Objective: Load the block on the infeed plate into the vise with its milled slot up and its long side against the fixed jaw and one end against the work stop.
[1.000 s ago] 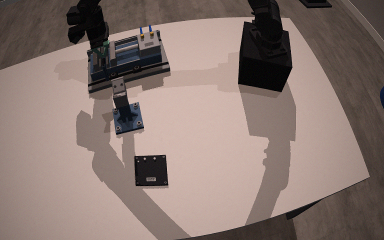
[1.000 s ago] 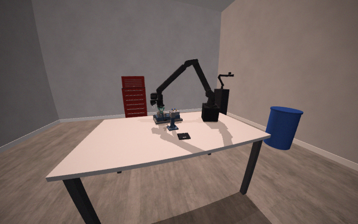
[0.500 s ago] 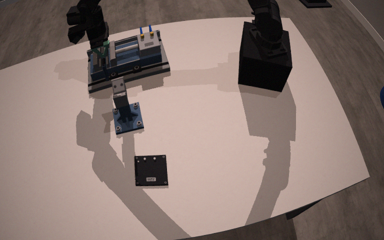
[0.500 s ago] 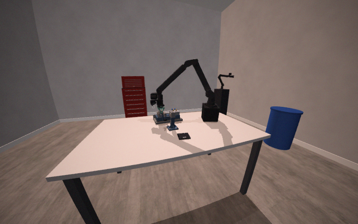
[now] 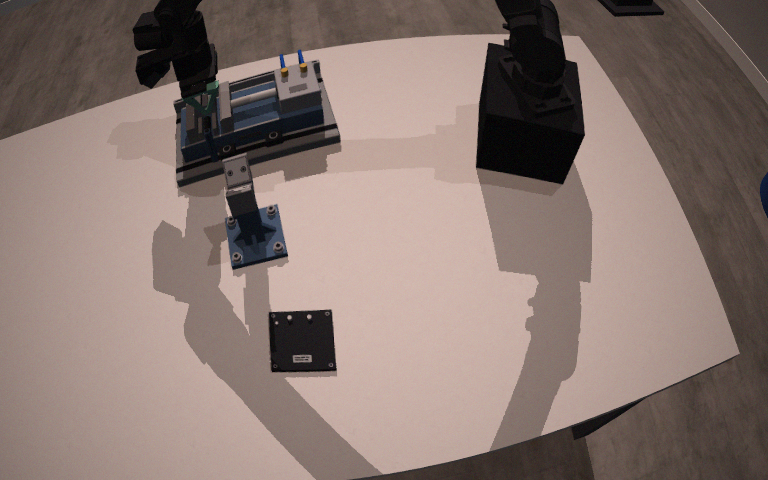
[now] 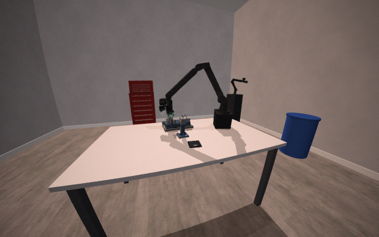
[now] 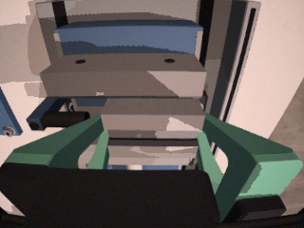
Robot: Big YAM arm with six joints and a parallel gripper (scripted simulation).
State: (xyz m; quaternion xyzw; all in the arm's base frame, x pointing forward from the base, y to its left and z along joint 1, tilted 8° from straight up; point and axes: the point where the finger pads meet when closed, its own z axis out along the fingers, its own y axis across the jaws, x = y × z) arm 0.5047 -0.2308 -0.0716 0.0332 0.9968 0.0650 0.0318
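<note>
Now: the part 1 cm above my hand. Also, from my hand: fixed jaw: 3 cm ahead, 2 cm to the left, 2 cm below; moving jaw: 3 cm behind, 2 cm to the left, 2 cm below; dark short rod: 7 cm to the left.
</note>
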